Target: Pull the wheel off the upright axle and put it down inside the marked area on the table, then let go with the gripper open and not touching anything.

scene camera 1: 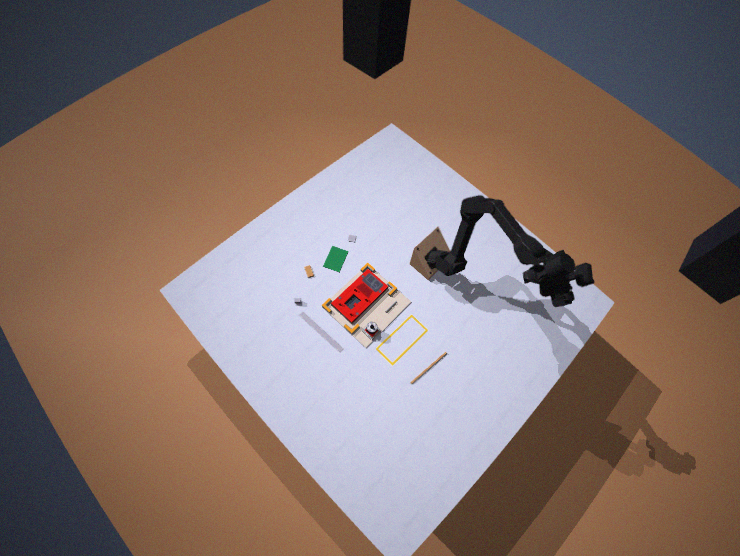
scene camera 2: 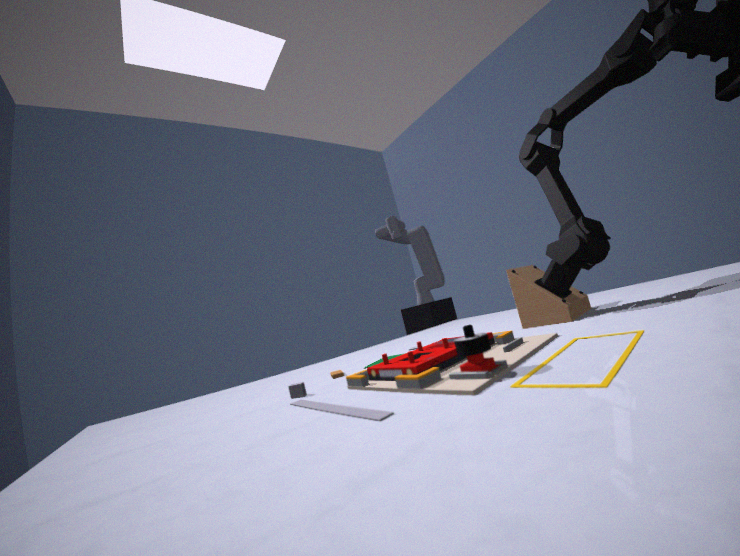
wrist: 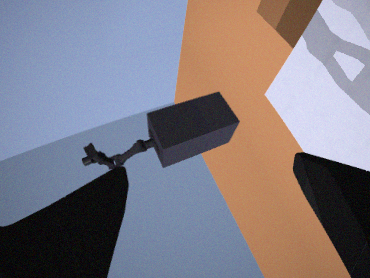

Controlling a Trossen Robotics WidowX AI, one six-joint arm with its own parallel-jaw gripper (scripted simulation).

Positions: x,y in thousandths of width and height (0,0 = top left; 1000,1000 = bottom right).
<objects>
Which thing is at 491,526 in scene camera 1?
A red assembly board.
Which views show the red assembly board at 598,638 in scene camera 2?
Scene camera 1 and scene camera 2 only.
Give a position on a grey strip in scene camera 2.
511,747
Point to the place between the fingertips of my gripper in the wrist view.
574,610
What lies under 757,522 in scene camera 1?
My gripper.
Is my gripper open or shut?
Open.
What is my gripper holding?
Nothing.
</objects>
